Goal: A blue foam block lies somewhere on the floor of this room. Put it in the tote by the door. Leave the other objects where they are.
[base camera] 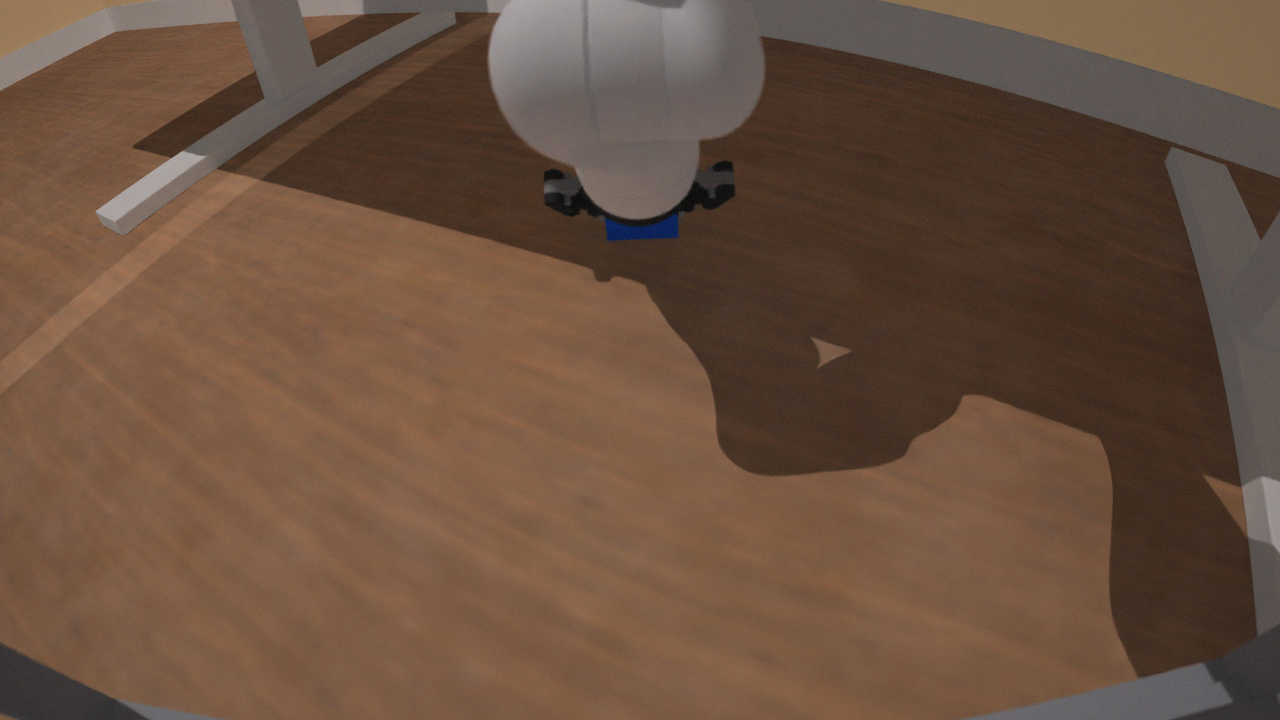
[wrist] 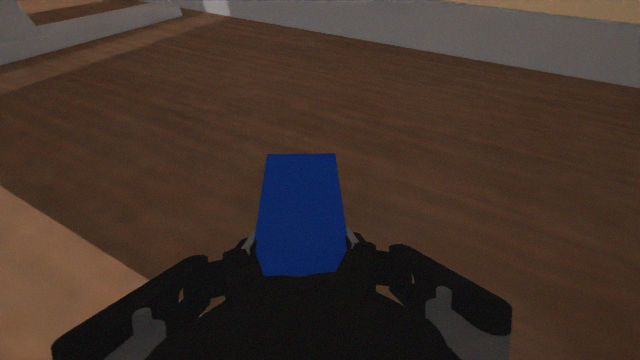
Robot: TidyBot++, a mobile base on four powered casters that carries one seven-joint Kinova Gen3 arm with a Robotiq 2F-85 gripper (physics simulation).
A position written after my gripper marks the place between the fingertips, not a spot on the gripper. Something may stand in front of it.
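My gripper [base camera: 641, 207] visible. Gripper also in the wrist view [wrist: 302, 241].
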